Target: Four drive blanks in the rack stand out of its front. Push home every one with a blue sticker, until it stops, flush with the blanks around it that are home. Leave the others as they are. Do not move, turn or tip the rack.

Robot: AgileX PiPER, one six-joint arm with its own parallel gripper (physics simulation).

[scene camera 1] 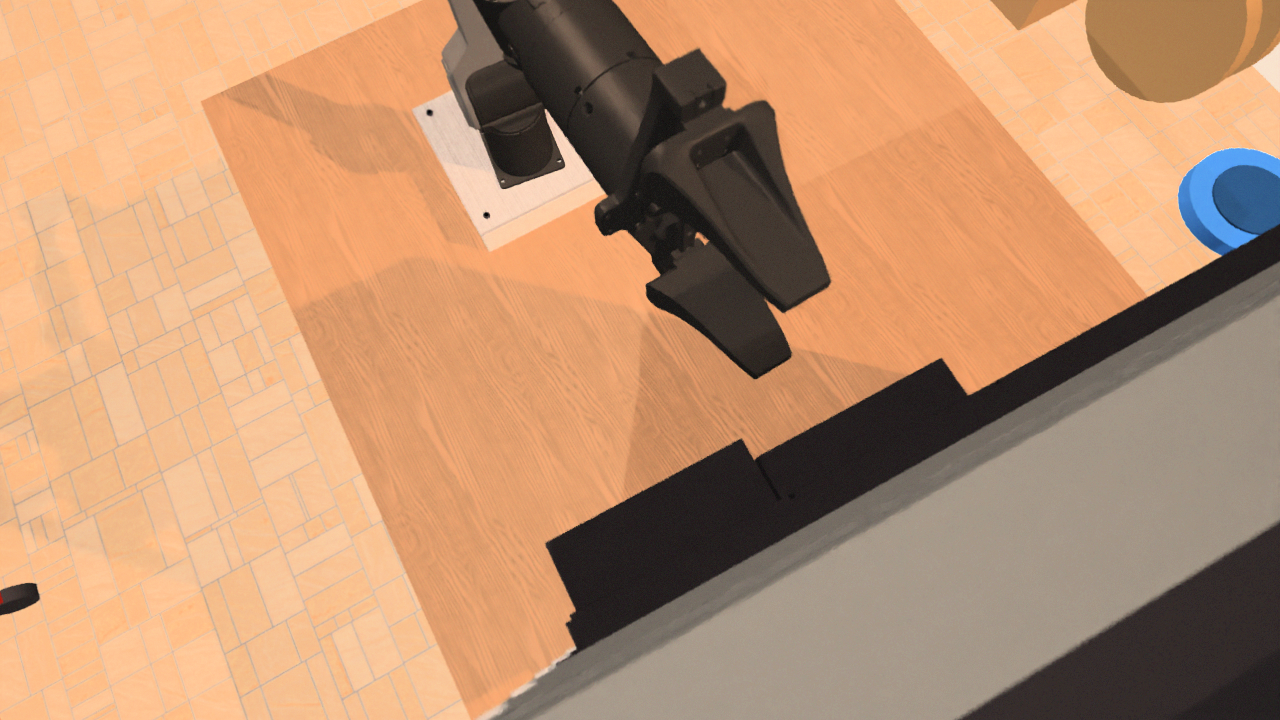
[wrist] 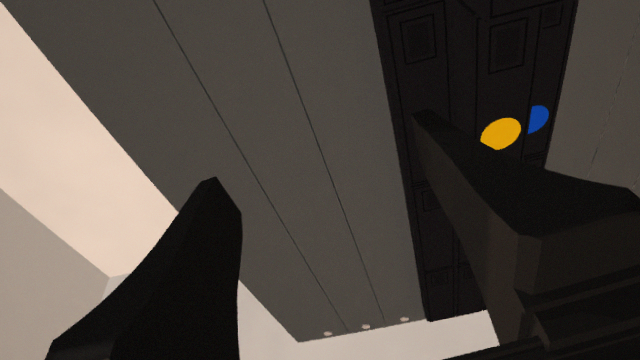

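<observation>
The rack [scene camera 1: 1011, 501] [wrist: 280, 165] shows as a broad grey body with a dark front. In the scene view two dark blanks, one at the left [scene camera 1: 662, 528] and one beside it [scene camera 1: 859, 438], stand out of the front; their stickers do not show there. In the wrist view a yellow sticker [wrist: 501, 133] is on one blank, and a blue sticker [wrist: 538, 119] is on the narrow blank to its right, its left part cut off from view. My gripper [scene camera 1: 789, 331] [wrist: 318, 167] is open and empty, apart from the protruding blanks in the scene view. Its right finger hides part of the dark front in the wrist view.
The arm's base plate [scene camera 1: 456, 188] is on the wooden surface [scene camera 1: 429, 376]. A blue round object [scene camera 1: 1194, 201] and a tan cylinder [scene camera 1: 1163, 44] stand at the upper right. A small dark object [scene camera 1: 22, 597] lies at the left edge on the tiled floor [scene camera 1: 134, 402].
</observation>
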